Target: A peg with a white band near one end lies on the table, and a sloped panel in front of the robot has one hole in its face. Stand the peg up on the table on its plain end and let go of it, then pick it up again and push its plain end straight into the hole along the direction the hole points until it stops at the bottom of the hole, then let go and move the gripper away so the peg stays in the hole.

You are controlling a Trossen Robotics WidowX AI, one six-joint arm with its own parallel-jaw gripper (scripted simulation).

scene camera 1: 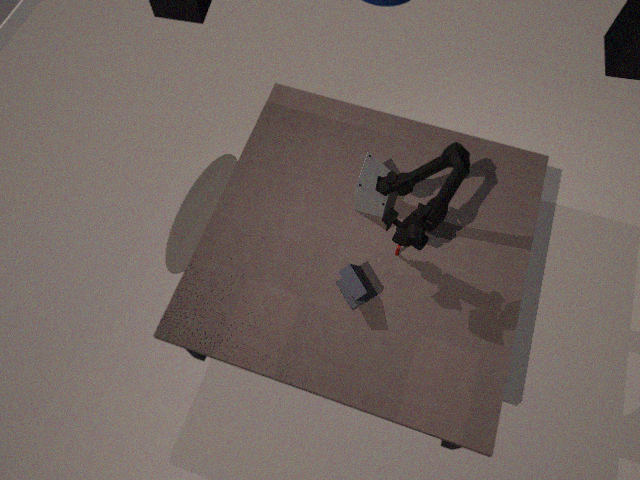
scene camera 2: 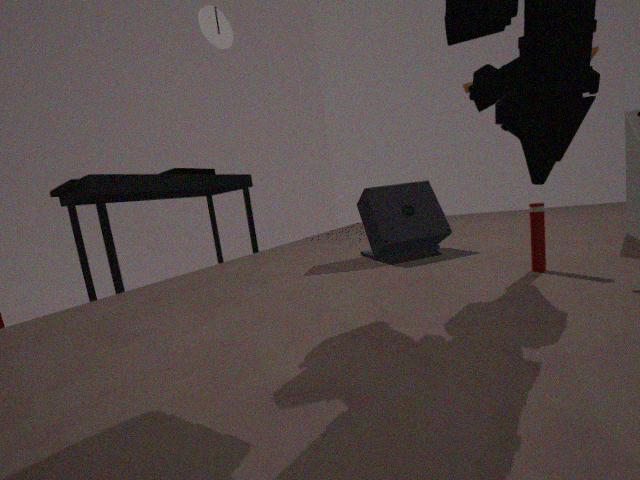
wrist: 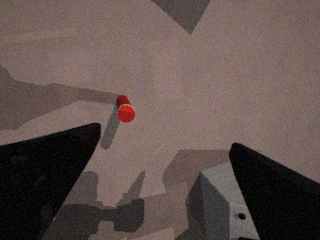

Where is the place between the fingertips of the gripper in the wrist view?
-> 166,139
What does the gripper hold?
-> Nothing.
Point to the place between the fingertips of the gripper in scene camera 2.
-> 547,171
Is the gripper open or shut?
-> Open.
